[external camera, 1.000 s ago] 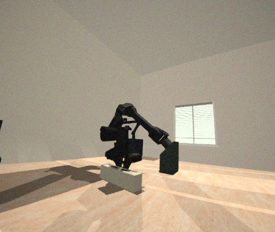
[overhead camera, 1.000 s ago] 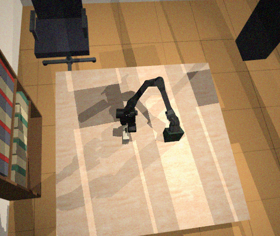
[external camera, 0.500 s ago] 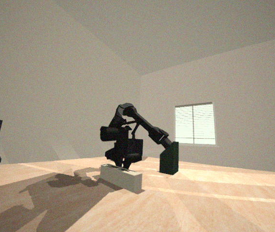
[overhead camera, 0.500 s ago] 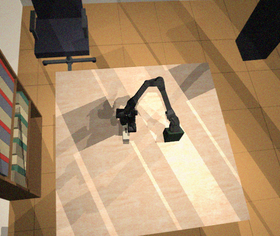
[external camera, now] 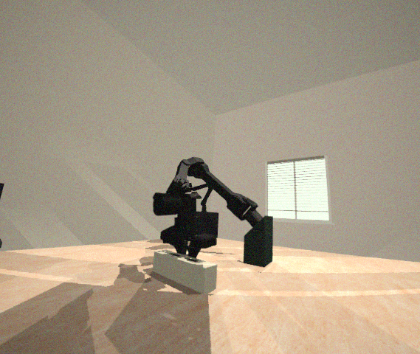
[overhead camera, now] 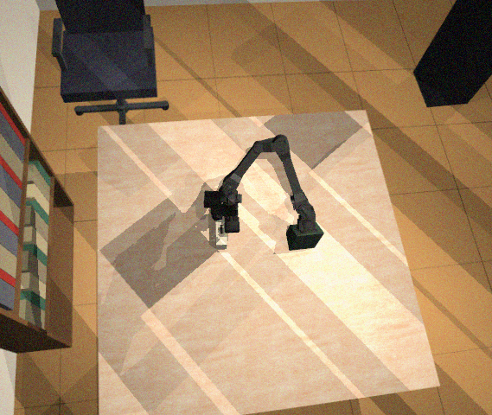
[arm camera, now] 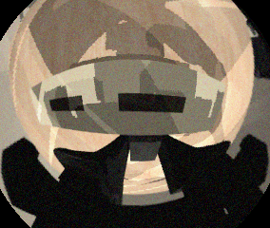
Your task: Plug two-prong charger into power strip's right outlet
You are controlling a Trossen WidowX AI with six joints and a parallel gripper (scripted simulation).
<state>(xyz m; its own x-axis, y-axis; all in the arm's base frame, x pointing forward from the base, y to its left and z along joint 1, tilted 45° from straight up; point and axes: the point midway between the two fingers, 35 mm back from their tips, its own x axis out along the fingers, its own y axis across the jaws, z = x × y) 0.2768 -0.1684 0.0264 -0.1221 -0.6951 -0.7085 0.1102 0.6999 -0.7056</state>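
Now: the dark charger 2 cm ahead of my gripper tip and 1 cm above it.
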